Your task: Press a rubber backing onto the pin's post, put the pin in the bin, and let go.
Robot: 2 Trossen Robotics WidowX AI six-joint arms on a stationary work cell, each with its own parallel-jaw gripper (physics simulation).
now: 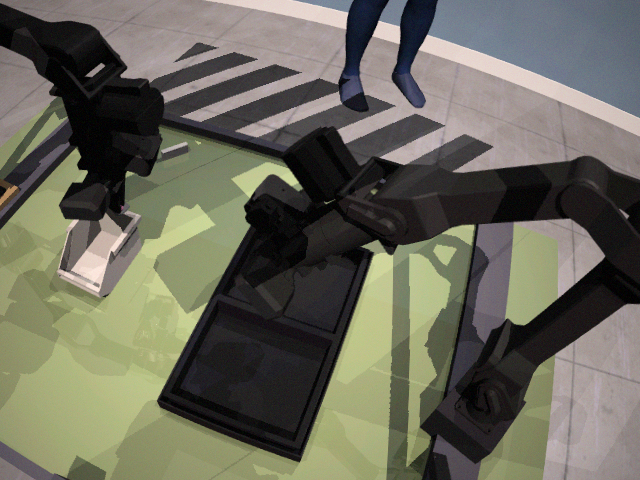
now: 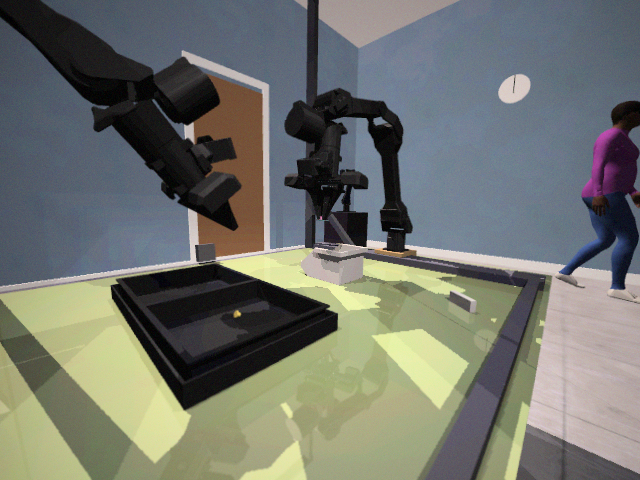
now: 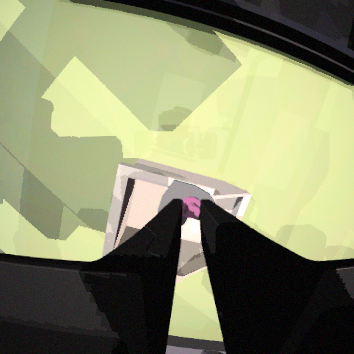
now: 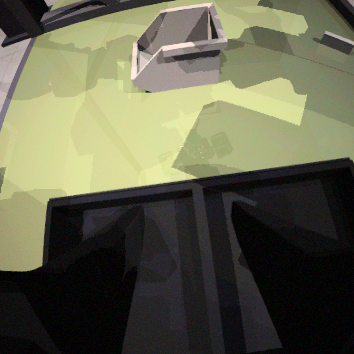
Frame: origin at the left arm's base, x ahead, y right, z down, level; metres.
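Where they show: left gripper, fingertip midpoint: (image 1: pixel 119 209) (image 2: pixel 321 219) (image 3: pixel 189 207); right gripper, fingertip midpoint: (image 1: pixel 244 268) (image 2: pixel 229 226) (image 4: pixel 187 211); left arm's base, origin of the base link: (image 2: pixel 395 249); right arm's base, origin of the base link: (image 1: pixel 483 405).
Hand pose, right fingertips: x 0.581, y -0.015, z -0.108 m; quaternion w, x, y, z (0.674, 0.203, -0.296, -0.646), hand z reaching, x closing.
Observation:
Each offset is from my right fingertips to the top centre of the thing. "pt": to the spot under its first point.
My left gripper (image 1: pixel 120 209) (image 2: pixel 321 219) (image 3: pixel 189 207) is shut on the pink rubber backing. The backing @(dx -0.211, dy -0.007, dz -0.013 m) (image 3: pixel 191 207) shows between its fingertips, with the pin's grey round disc @(dx -0.213, dy -0.014, dz -0.013 m) (image 3: pixel 171 198) right behind it, partly hidden by the fingers. Both are above the white bin @(pt dx -0.289, dy +0.013, dz +0.135 m) (image 1: pixel 93 258) (image 2: pixel 345 270) (image 3: pixel 111 215) (image 4: pixel 192 70), which stands upright on the table. How far the backing sits on the post is hidden. My right gripper (image 2: pixel 235 227) (image 4: pixel 187 211) is open and empty, above the black tray.
The black two-compartment tray @(dx +0.045, dy -0.010, dz +0.103 m) (image 1: pixel 227 431) (image 2: pixel 258 355) (image 4: pixel 198 215) lies on the green table. A small yellow piece @(dx +0.022, dy -0.067, dz +0.125 m) (image 2: pixel 237 313) lies in one compartment. A small grey block @(dx -0.305, dy -0.283, dz +0.119 m) (image 1: pixel 174 150) (image 2: pixel 462 301) (image 4: pixel 338 42) stands apart from the bin. A dark frame edges the table.

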